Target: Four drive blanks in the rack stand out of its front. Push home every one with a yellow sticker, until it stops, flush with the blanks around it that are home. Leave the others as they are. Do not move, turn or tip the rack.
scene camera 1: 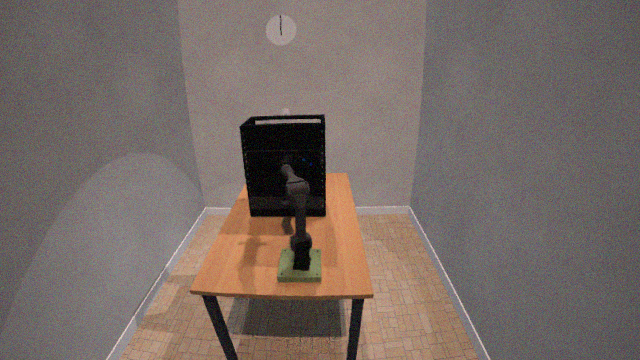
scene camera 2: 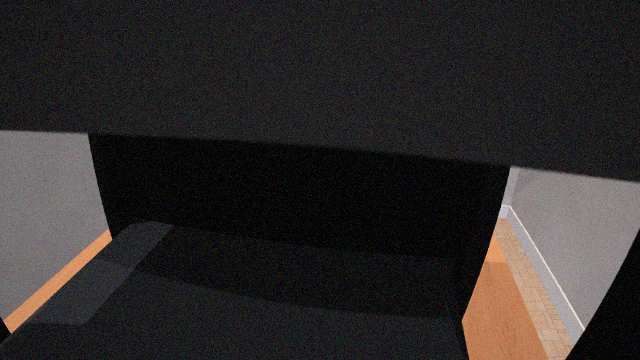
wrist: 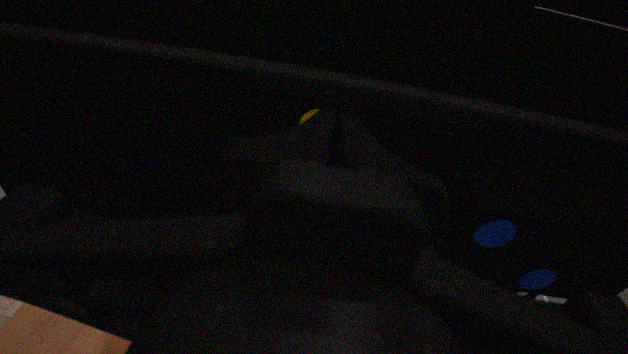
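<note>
The black rack (scene camera 1: 265, 212) stands on the table, its front towards the arm; in scene camera 2 dark panels of the rack (scene camera 2: 300, 75) fill much of the view. My gripper (scene camera 1: 285, 159) (wrist: 334, 127) is shut, with its fingertips together at the dark rack front. In the wrist view a sliver of a yellow sticker (wrist: 309, 116) shows just left of the tips; the fingers hide the rest. Two blue stickers (wrist: 495, 233) (wrist: 537, 279) are to the right and lower. It is too dark to tell how far the blanks stand out or whether the tips touch one.
The wooden table (scene camera 1: 340, 240) carries the arm's green base plate (scene camera 1: 286, 272) near its front edge. A pale rail or edge (wrist: 150, 48) crosses the rack above the fingertips in the wrist view. Grey walls stand on both sides, and a clock (scene camera 1: 281, 30) hangs on the back wall.
</note>
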